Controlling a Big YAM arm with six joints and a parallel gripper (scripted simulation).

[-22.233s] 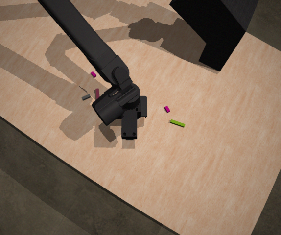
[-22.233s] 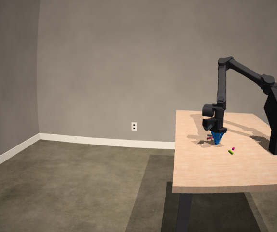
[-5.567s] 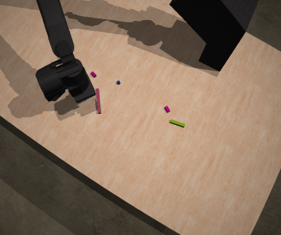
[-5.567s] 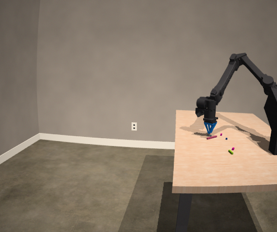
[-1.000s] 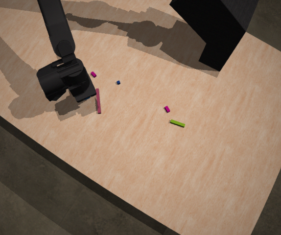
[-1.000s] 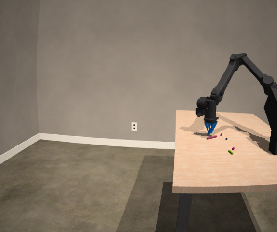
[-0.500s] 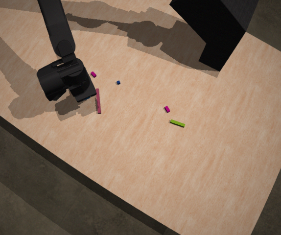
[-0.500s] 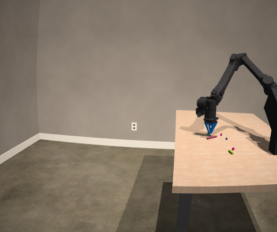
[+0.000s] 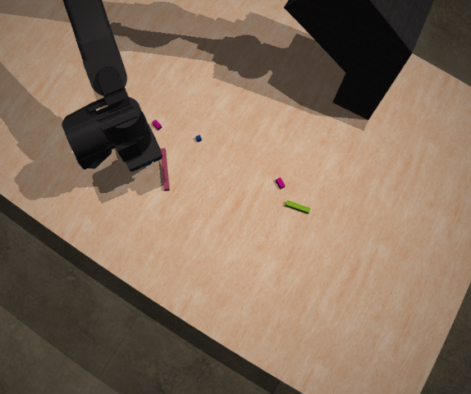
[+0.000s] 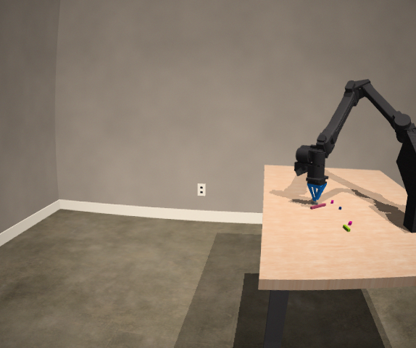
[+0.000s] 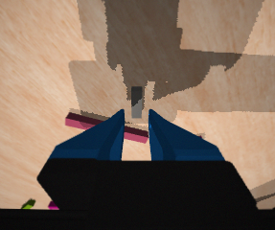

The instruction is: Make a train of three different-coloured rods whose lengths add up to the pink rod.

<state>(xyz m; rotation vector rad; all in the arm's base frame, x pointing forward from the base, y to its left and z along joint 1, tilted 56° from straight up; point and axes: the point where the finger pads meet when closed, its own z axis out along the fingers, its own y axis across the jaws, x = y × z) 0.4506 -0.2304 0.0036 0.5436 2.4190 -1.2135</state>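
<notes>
The grey rod lies 2 cm below my hand. Also, from my hand: pink rod (1 cm behind, 4 cm to the left, 2 cm below); then blue rod (10 cm behind, 6 cm to the left, 2 cm below); then lime rod (10 cm behind, 31 cm to the left, 2 cm below).
</notes>
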